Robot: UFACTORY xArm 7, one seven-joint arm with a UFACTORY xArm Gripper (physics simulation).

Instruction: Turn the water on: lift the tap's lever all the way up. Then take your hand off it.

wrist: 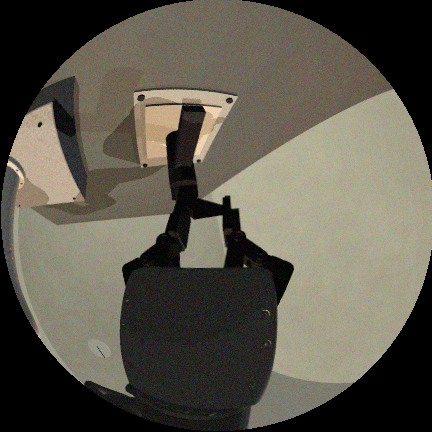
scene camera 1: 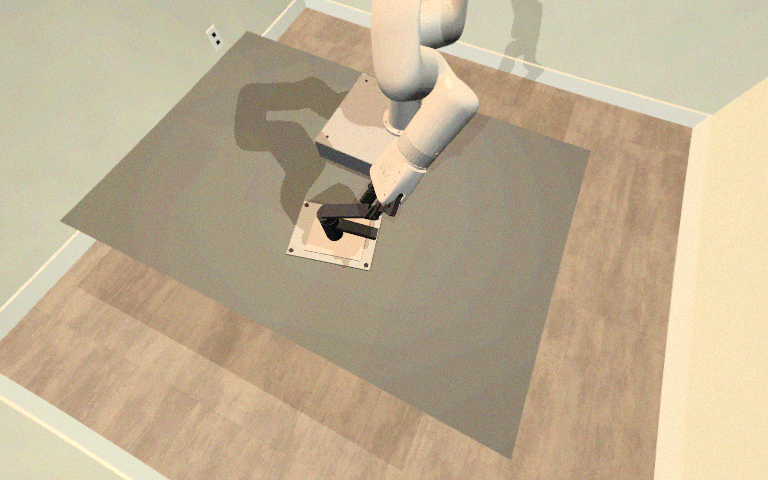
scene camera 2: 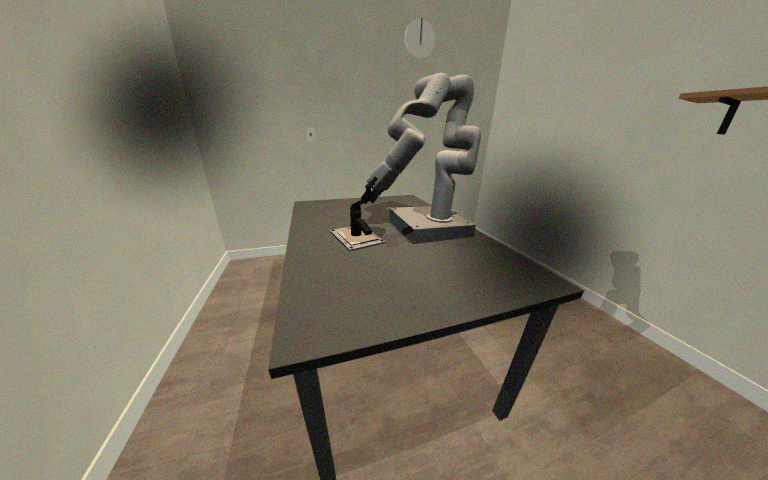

I see my gripper (scene camera 1: 367, 210) and a black tap (scene camera 1: 340, 230).
My gripper is seen too in the wrist view (wrist: 205, 207) and in scene camera 2 (scene camera 2: 366, 201). The black tap is seen too in the wrist view (wrist: 178, 131) and in scene camera 2 (scene camera 2: 360, 232).
